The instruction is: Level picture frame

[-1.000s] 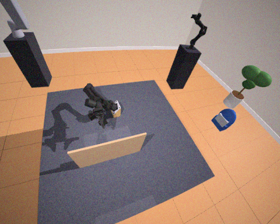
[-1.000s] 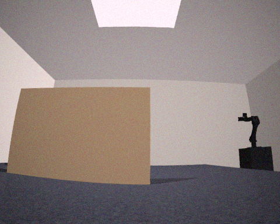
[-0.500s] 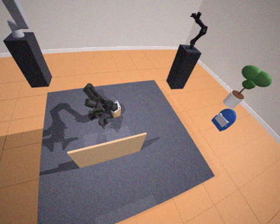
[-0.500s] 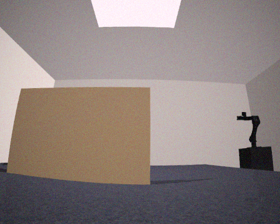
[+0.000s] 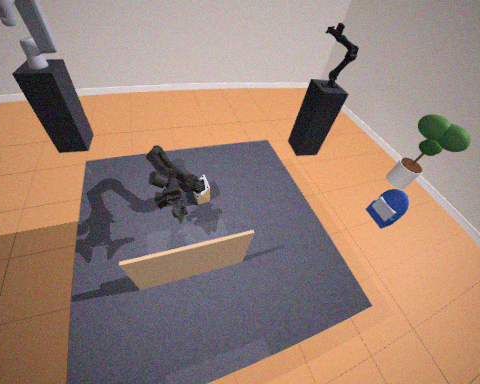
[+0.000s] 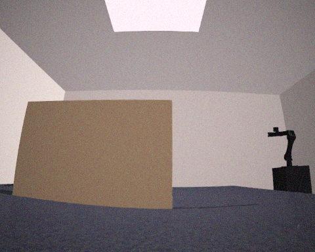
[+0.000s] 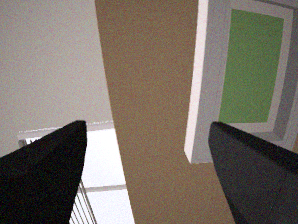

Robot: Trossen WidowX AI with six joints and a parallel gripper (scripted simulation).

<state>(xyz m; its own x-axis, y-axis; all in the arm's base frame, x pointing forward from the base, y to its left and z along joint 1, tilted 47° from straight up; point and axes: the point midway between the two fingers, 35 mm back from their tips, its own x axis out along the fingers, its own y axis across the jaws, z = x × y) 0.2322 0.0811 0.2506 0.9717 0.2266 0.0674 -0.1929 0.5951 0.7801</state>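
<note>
The picture frame is 12 cm ahead of my gripper tip, 3 cm to the left of it and 11 cm below it. From my gripper tip the other things lie so: tan wall panel 13 cm ahead, 4 cm to the left, 12 cm below.
</note>
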